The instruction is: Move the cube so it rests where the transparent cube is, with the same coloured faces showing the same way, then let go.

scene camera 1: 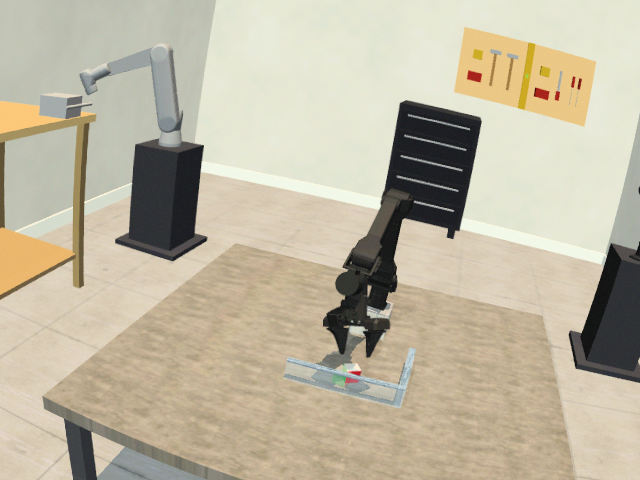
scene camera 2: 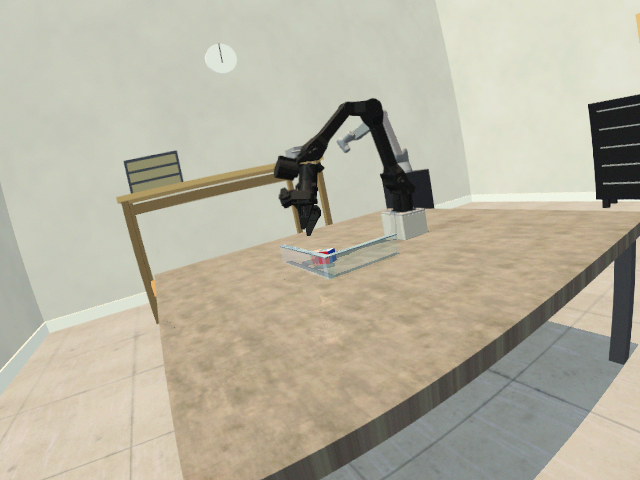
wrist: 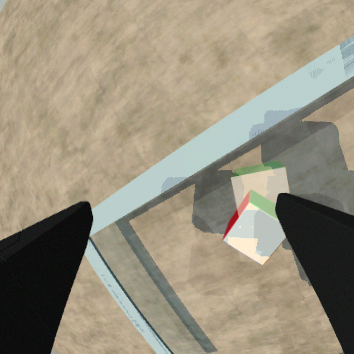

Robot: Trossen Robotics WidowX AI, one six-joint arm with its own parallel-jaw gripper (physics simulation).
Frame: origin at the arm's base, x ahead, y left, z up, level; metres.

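Seen in the pictures: gripper, fingertip midpoint: (scene camera 1: 354, 356) (scene camera 2: 305, 232) (wrist: 185, 206); arm's base at its link origin: (scene camera 1: 375, 304) (scene camera 2: 403, 210).
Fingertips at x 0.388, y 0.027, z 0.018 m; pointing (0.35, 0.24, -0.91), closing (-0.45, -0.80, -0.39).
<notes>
Offsets run from my fingertips to a thing's middle. Level surfaces: height alone.
The cube @(0.055 m back, 0.008 m right, 0.088 m down) (scene camera 1: 353, 373) (scene camera 2: 324, 257) (wrist: 257, 232) rests on the table inside the corner of two clear walls. Its top is white, with red and green sides in the wrist view; blue shows in scene camera 2. The transparent cube @(0.030 m back, 0.025 m right, 0.088 m down) (wrist: 259, 179) has a pale top and a green edge. It overlaps the cube in the wrist view, on the side towards the long wall, and is turned differently. In the scene views the two are hard to tell apart. My gripper (scene camera 1: 355, 355) (scene camera 2: 309, 233) (wrist: 185, 206) is open and empty, above the table. The cube appears beside the right finger in the wrist view.
A long clear wall (scene camera 1: 320, 368) (wrist: 210, 150) runs close beside the cubes and meets a shorter clear wall (scene camera 1: 406, 372) at a corner. My arm's pale base (scene camera 2: 408, 225) stands on the table @(0.108 m down) (scene camera 1: 206, 330). A grey arm (scene camera 1: 164, 87) stands on a separate pedestal.
</notes>
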